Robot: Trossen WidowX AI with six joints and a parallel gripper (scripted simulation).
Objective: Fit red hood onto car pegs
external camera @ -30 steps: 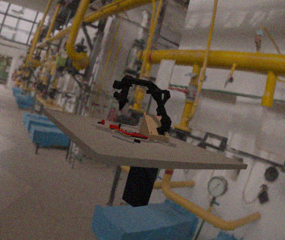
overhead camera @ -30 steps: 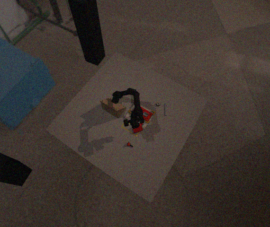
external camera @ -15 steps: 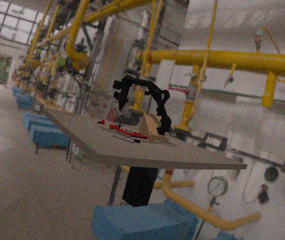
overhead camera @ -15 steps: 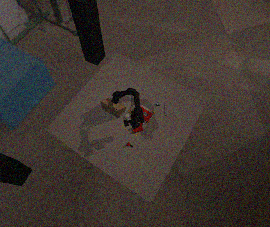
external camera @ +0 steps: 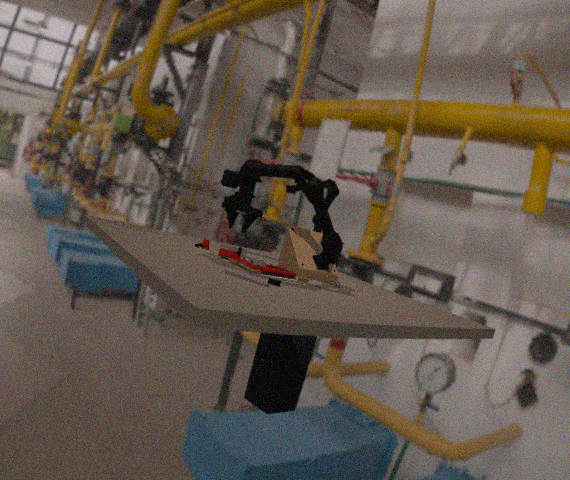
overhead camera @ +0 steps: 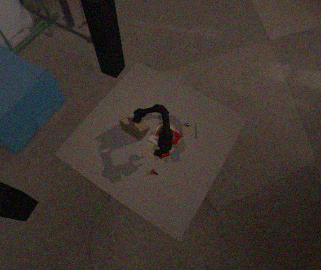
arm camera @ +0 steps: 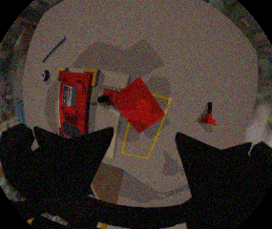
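Right now my gripper tip is 1 cm short of the red hood, 1 cm to the right of it and 9 cm above it.
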